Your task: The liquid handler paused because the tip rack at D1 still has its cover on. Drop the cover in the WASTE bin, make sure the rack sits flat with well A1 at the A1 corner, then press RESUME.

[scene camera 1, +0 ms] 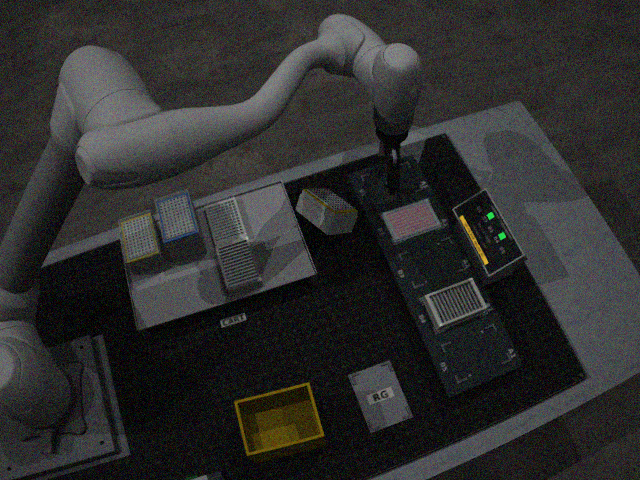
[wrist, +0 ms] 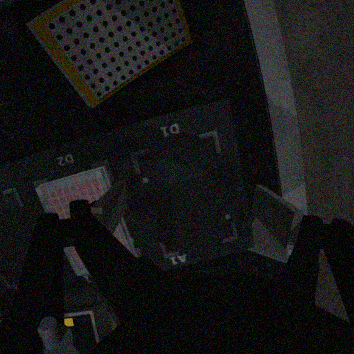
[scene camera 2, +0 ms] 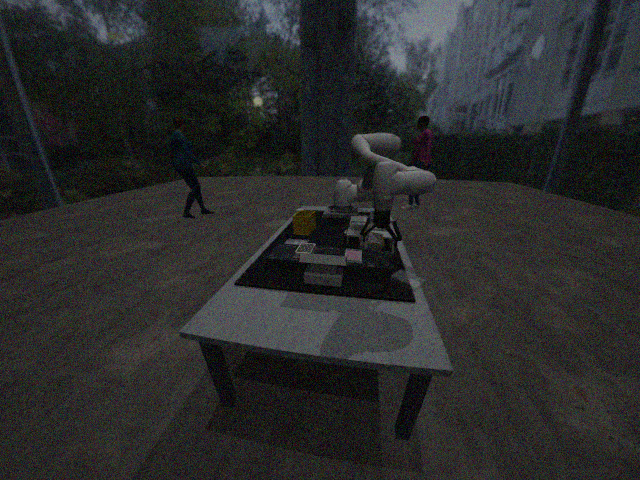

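Seen in the pictures: gripper, between the fingertips: [scene camera 1: 387, 176] [wrist: 190, 196] [scene camera 2: 379, 250]; arm's base, origin of its link: [scene camera 1: 51, 401] [scene camera 2: 342, 209].
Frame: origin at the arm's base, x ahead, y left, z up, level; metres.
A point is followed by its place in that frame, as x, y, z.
The yellow-edged tip rack [scene camera 1: 328, 209] {0.752, 0.321, 0.089} [wrist: 117, 45] {0.779, 0.359, 0.063} is off slot D1 [wrist: 182, 195] {0.934, 0.400, 0.021}; it rests tilted on the black mat between the deck and the cart tray. Its pale sides show in scene camera 1, but I cannot tell whether a clear cover is on it. My gripper [scene camera 1: 393, 190] [scene camera 2: 381, 238] {0.924, 0.407, 0.057} [wrist: 190, 196] {0.924, 0.407, 0.057} is open and empty above D1, with the rack outside its fingers. The yellow bin [scene camera 1: 286, 449] {0.551, -0.208, 0.063} [scene camera 2: 304, 222] {0.628, -0.118, 0.063} stands at the front; its label is not visible. The control panel [scene camera 1: 478, 204] {1.112, 0.252, 0.096} has two green buttons [scene camera 1: 490, 215] {1.127, 0.213, 0.102} [scene camera 1: 501, 236] {1.134, 0.152, 0.101}; their labels are unreadable.
A pink-filled plate [scene camera 1: 412, 220] {0.955, 0.278, 0.035} [wrist: 75, 192] {0.911, 0.282, 0.035} sits at D2, beside D1. A grey slotted rack [scene camera 1: 455, 303] {0.989, 0.036, 0.045} stands farther along the deck. The cart tray [scene camera 1: 170, 307] {0.336, 0.177, 0.027} holds a yellow-edged rack [scene camera 1: 140, 237] {0.292, 0.342, 0.098}, a blue-edged rack [scene camera 1: 177, 215] {0.397, 0.360, 0.131} and ribbed grey labware [scene camera 1: 237, 263] {0.516, 0.243, 0.056}. The RG plate [scene camera 1: 395, 413] {0.799, -0.166, -0.024} lies near the bin.
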